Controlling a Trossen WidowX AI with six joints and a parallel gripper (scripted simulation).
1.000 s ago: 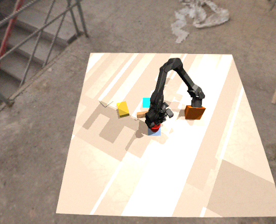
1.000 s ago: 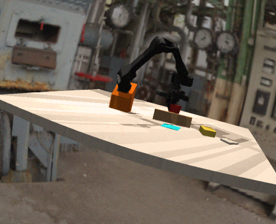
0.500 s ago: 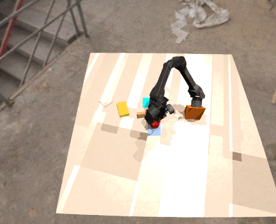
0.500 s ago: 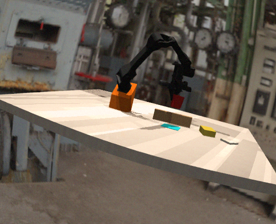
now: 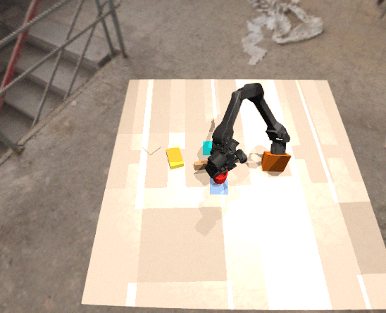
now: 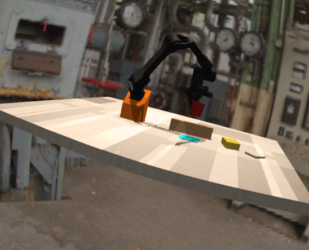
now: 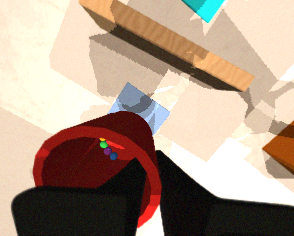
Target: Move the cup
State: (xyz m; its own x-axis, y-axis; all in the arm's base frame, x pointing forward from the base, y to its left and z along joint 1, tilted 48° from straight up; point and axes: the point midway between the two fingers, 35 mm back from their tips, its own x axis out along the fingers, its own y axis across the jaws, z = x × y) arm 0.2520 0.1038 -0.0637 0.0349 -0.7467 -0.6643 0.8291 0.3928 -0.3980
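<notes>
Now: the teal pad 21 cm to the right of my gripper tip, 12 cm below it and 7 cm ahead of it. Also, from my gripper tip: wooden bar 10 cm to the right, 10 cm below, 5 cm ahead; then red cup 3 cm ahead, 2 cm to the left; then light blue pad 12 cm below, 2 cm to the left, 2 cm ahead.
</notes>
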